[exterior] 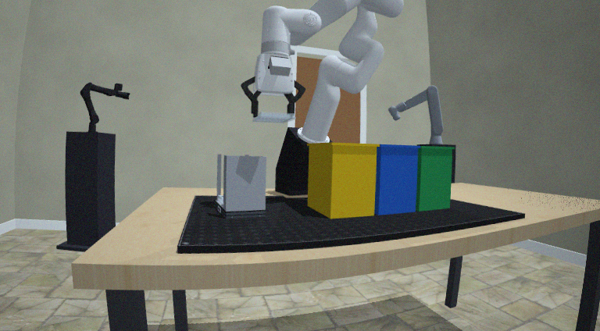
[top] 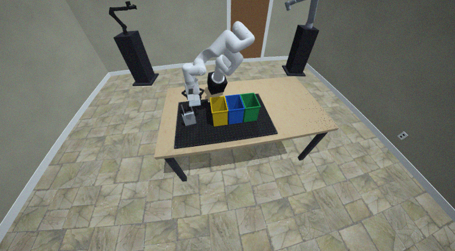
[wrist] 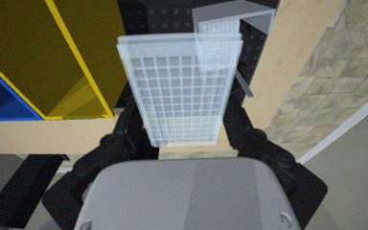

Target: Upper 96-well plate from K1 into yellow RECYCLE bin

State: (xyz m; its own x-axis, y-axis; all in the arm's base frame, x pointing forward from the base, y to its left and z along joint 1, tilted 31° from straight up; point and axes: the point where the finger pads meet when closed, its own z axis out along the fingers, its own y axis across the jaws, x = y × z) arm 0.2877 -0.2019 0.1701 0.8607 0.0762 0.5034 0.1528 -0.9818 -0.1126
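The yellow bin is 2 cm behind my hand, 18 cm to the left of it and 16 cm below it. From my hand the other things lie so: blue bin: 4 cm behind, 31 cm to the left, 16 cm below; green bin: 6 cm behind, 44 cm to the left, 16 cm below.
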